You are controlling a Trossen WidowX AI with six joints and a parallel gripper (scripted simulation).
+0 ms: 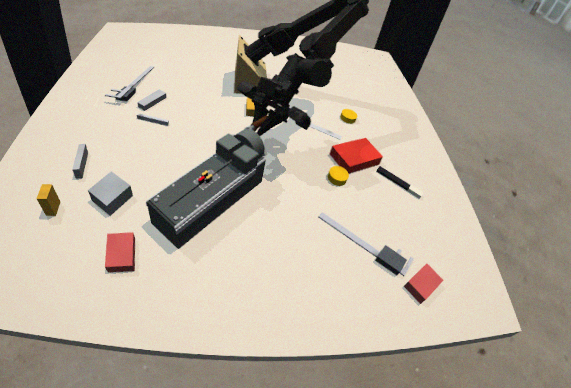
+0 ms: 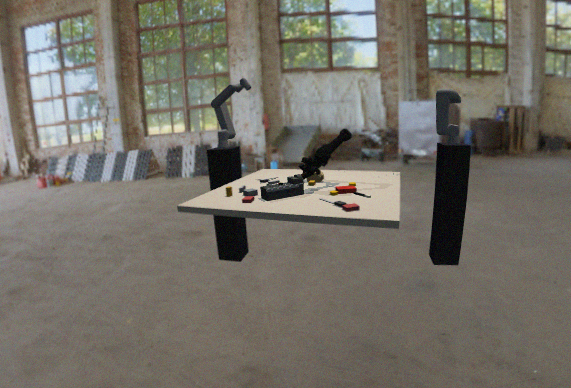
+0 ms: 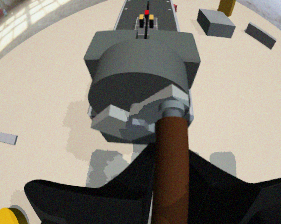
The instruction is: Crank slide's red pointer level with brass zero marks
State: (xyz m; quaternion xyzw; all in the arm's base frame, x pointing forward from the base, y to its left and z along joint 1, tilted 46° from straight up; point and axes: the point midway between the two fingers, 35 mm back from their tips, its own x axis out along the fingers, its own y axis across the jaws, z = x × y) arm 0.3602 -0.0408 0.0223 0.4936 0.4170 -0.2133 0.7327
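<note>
The crank is 10 mm to the left of my gripper tip and 20 mm above it. The rest, counted from my gripper tip: brown handle (10 mm behind, 10 mm to the left, 30 mm above); then grey bar (140 mm behind, 210 mm to the left, 80 mm below); then red pointer (130 mm ahead, 120 mm to the right).
</note>
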